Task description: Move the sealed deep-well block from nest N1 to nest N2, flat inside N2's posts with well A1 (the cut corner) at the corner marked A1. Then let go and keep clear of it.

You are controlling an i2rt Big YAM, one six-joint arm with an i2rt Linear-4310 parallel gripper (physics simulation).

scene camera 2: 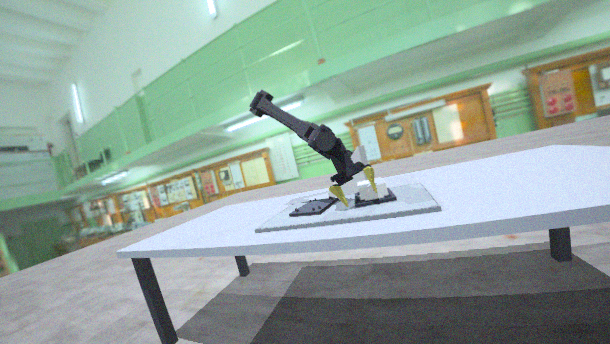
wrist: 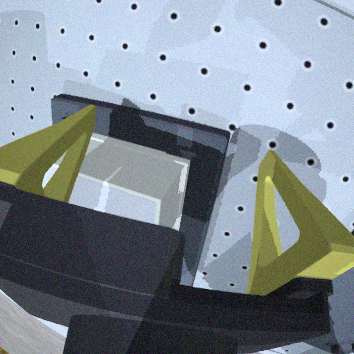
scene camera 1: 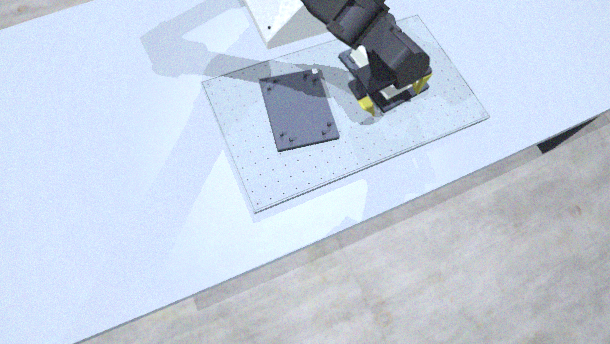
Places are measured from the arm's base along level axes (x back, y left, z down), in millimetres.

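Pixels of known places: gripper, fingertip midpoint: (scene camera 2: pixel 361 199) (wrist: pixel 181 134) (scene camera 1: pixel 394 103).
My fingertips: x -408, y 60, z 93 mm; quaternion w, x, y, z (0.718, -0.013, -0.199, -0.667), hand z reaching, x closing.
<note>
For each thing: its top centre in the pictures, then the offset to it from my fingertips. Level surfaces: height alone.
- pale sealed block, top centre: (wrist: pixel 93 255) (scene camera 1: pixel 388 56) (scene camera 2: pixel 370 182) dz -33, dx +85, dy +29 mm
- dark nest N1, top centre: (wrist: pixel 119 222) (scene camera 1: pixel 384 67) (scene camera 2: pixel 372 192) dz +3, dx +85, dy +28 mm
- Nest N2, top centre: (scene camera 1: pixel 298 104) (scene camera 2: pixel 314 202) dz -1, dx +74, dy -175 mm
- small white mark, top centre: (scene camera 1: pixel 314 71) dz +9, dx +138, dy -107 mm
- perforated board, top centre: (wrist: pixel 265 235) (scene camera 1: pixel 348 98) (scene camera 2: pixel 343 204) dz +20, dx +58, dy -70 mm
- white table, surface height: dz +34 mm
The pale sealed block (scene camera 1: pixel 396 91) (scene camera 2: pixel 370 190) (wrist: pixel 137 167) sits on dark nest N1 (scene camera 1: pixel 387 108) (scene camera 2: pixel 377 201) (wrist: pixel 205 165); the arm and gripper hide much of it, and its cut corner cannot be made out. My gripper (scene camera 1: pixel 395 104) (scene camera 2: pixel 361 199) (wrist: pixel 181 134) is wide open and low at the block. In the wrist view one yellow finger overlaps the block's left part, and the other is right of N1, apart from the block. Contact cannot be told. Nest N2 (scene camera 1: pixel 300 110) (scene camera 2: pixel 312 207), a dark plate with small posts, bears no block. A small white mark (scene camera 1: pixel 314 71) is at its back right corner.
Both nests are on a perforated board (scene camera 1: pixel 240 150) (scene camera 2: pixel 400 206) (wrist: pixel 225 55) on the white table (scene camera 1: pixel 100 175) (scene camera 2: pixel 200 235). A white wedge-shaped bracket (scene camera 1: pixel 295 30) stands behind the board. The table's front edge runs below the board in scene camera 1.
</note>
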